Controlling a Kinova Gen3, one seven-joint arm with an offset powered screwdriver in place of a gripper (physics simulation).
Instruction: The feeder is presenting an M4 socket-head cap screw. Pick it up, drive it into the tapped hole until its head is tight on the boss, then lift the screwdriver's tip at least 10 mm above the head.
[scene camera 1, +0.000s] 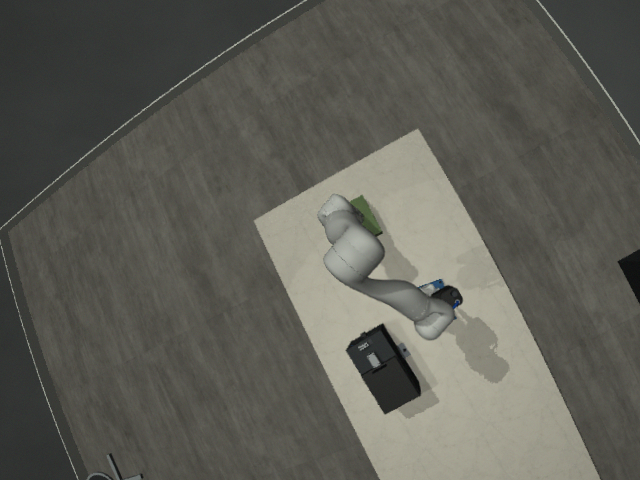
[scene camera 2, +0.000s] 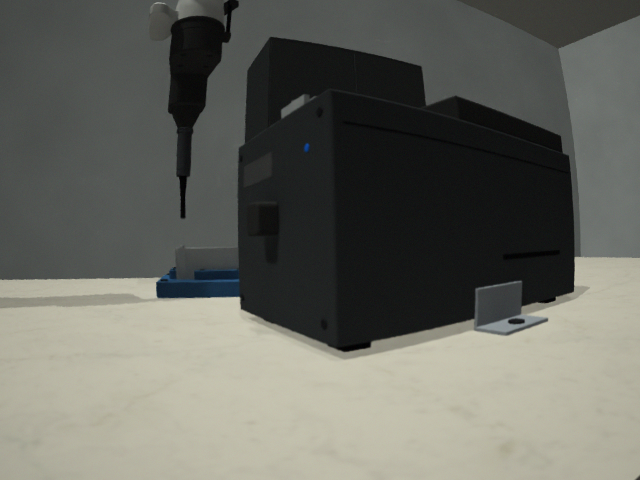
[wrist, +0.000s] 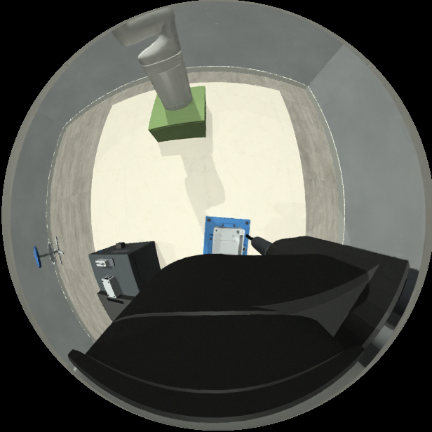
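Note:
My screwdriver's tip points straight down, with a visible gap above the pale grey housing. No screw can be made out on it, so I take it as open. In the wrist view it appears near the housing's upper right corner. The housing sits in a blue fixture. Its bosses are small; a dark spot shows at the corner near the tip, but whether it is a screw head or a hole I cannot tell. The black feeder stands apart; no presented screw can be made out.
A green block stands under the arm's base. A small grey bracket is at the feeder's side. The arm stretches above the pale table between the green block and the fixture.

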